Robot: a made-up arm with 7 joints.
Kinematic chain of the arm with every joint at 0, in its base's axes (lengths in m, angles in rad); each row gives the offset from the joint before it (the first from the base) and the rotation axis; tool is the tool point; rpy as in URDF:
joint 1: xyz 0 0 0.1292 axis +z
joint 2: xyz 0 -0.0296 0.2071 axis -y
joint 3: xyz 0 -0.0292 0.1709 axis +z
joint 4: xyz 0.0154 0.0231 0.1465 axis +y
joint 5: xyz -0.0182 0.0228 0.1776 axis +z
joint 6: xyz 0 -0.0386 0.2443 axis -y
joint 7: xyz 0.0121 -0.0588 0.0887 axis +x
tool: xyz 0 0 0 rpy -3.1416 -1.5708 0
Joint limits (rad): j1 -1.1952..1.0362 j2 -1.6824..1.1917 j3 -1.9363..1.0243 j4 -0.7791..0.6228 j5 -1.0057..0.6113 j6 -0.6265..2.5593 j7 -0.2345..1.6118
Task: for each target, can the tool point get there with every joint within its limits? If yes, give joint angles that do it. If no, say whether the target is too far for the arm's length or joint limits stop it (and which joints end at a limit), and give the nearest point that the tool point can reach.
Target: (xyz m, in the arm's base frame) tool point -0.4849 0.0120 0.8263
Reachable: yes | joints -0.4133 0.4716 0.3240 -0.3881 0.1429 2.1492 0.1718
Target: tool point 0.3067 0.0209 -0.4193
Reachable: no: joint limits stop it (at a limit: joint 2, joint 4, joint 5, joint 6) | nearest point 0.6156 0.0419 -0.1055 | short by 0.441 m
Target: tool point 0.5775 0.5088 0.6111
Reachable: yes | joints 0.8333 -1.3147 -0.5048 -0.0141 0.1368 0.7873 0.6750
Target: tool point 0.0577 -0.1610 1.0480
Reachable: yes | joints -0.6764 -0.2412 -0.0832 0.1970 -0.1990 2.0409 0.2699
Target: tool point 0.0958 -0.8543 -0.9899
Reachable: no: too far | nearest point 0.1326 -0.6305 -0.1010 | short by 0.917 m
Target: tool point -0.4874 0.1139 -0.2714
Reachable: no: joint limits stop it (at a limit: joint 2, joint 4) | nearest point -0.6178 0.1444 0.1575 | short by 0.449 m
